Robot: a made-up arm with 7 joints. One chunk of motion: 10 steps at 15 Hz.
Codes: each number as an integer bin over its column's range. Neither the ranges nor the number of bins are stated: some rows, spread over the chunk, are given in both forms.
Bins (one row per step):
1: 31 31 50 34 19 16
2: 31 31 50 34 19 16
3: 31 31 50 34 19 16
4: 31 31 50 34 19 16
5: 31 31 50 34 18 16
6: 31 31 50 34 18 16
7: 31 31 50 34 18 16
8: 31 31 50 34 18 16
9: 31 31 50 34 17 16
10: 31 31 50 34 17 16
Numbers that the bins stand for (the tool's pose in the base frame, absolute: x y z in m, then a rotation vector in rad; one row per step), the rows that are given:
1: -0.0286 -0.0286 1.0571 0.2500 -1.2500 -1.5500
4: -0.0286 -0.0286 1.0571 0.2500 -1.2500 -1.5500
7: -0.0286 -0.0286 1.0571 0.2500 -1.3500 -1.5500
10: -0.0286 -0.0286 1.0571 0.2500 -1.4500 -1.5500
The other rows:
2: -0.0286 -0.0286 1.0571 0.2500 -1.2500 -1.5500
3: -0.0286 -0.0286 1.0571 0.2500 -1.2500 -1.5500
5: -0.0286 -0.0286 1.0571 0.2500 -1.3500 -1.5500
6: -0.0286 -0.0286 1.0571 0.2500 -1.3500 -1.5500
8: -0.0286 -0.0286 1.0571 0.2500 -1.3500 -1.5500
9: -0.0286 -0.0286 1.0571 0.2500 -1.4500 -1.5500

